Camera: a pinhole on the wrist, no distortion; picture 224 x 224 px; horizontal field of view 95.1 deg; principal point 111.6 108.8 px. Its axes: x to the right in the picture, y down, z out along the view. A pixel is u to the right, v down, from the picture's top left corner.
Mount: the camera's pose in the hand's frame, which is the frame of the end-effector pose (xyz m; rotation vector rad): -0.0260 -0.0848 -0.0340 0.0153 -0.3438 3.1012
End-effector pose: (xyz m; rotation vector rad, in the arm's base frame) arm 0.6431 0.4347 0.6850 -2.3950 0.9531 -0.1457
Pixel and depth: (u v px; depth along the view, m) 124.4 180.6 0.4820
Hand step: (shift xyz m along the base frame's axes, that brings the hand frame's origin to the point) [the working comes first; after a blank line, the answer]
In the camera's frame: 0.0602 0.3378 0.4820

0.3520 0.5336 -0.0211
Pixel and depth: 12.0 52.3 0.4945
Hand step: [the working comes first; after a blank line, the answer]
In the camera's frame: -0.4807 -0.2727 0.4945

0.4537 -0.1172 -0.5024
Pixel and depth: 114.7 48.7 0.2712
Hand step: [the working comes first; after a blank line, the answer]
In the camera's frame: 0.0082 -0.1591 0.2712

0.0497 0.1329 -0.2265
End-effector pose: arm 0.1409 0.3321 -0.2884 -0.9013 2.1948 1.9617
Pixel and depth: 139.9 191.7 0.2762
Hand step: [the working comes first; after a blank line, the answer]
In the camera's frame: 0.0763 0.2235 0.2762

0.1909 0.2070 -0.3128
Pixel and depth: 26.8 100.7 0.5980
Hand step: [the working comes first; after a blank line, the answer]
In the camera's frame: -0.4950 -0.0473 0.5980

-0.4916 0.3310 -0.4613
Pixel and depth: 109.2 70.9 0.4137
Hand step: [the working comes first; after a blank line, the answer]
In the camera's frame: -0.0097 -0.1530 0.4137

-0.1120 0.3765 -0.0946
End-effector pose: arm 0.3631 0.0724 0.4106 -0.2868 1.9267 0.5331
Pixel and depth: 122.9 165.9 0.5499
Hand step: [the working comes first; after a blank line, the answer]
In the camera's frame: 0.0607 0.3065 0.5499

0.6050 -0.2288 -0.1813
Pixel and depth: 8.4 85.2 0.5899
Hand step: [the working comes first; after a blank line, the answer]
In the camera's frame: -0.5942 -0.1359 0.5899

0.2619 0.2195 -0.7357
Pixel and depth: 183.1 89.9 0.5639
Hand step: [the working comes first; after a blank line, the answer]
In the camera's frame: 0.3935 -0.1040 0.5639

0.6481 0.1617 0.1725
